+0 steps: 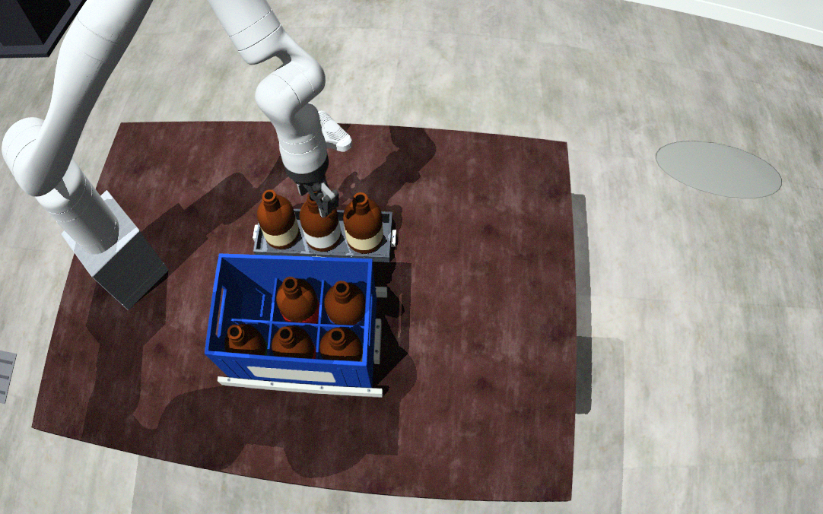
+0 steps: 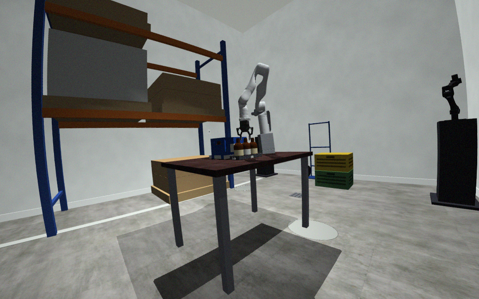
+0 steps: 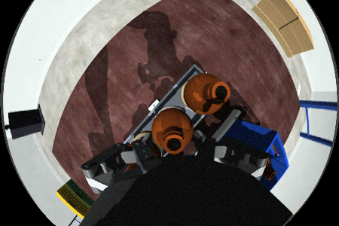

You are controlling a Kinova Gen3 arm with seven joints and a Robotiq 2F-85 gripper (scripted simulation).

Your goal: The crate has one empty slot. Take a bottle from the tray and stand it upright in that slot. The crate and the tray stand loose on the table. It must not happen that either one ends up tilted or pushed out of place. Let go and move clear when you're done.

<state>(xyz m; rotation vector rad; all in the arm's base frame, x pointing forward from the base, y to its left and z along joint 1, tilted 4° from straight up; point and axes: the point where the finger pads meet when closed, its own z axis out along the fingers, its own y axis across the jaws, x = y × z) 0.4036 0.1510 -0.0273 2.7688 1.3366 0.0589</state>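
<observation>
Right now my hand is 70 mm above the brown bottle. Also, from my hand: grey tray 140 mm below; crate 220 mm to the right, 70 mm below, 10 mm ahead.
</observation>
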